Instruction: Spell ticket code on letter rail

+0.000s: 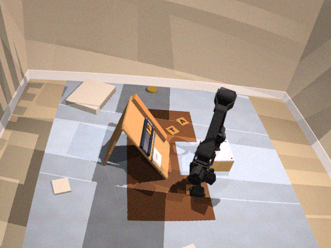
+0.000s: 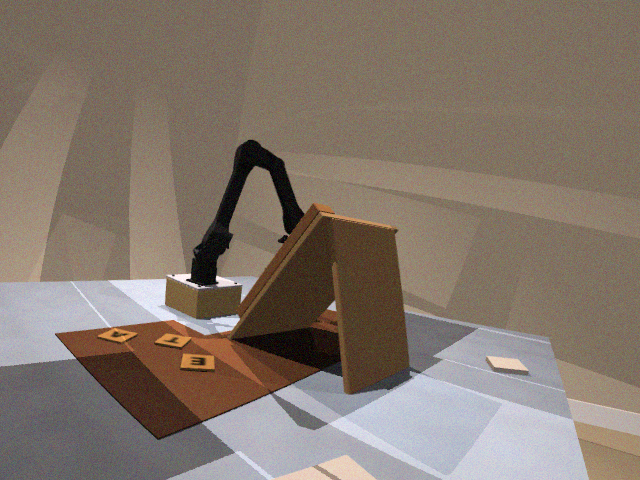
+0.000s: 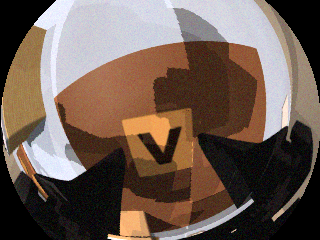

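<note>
My gripper tip is now 150 mm short of the white ticket, 150 mm to the left of it and 80 mm below it. Also, from my gripper tip: orange letter tile: right at my gripper tip; brown mat: 50 mm ahead, 220 mm to the right; pale square: 600 mm ahead, 80 mm to the right.
</note>
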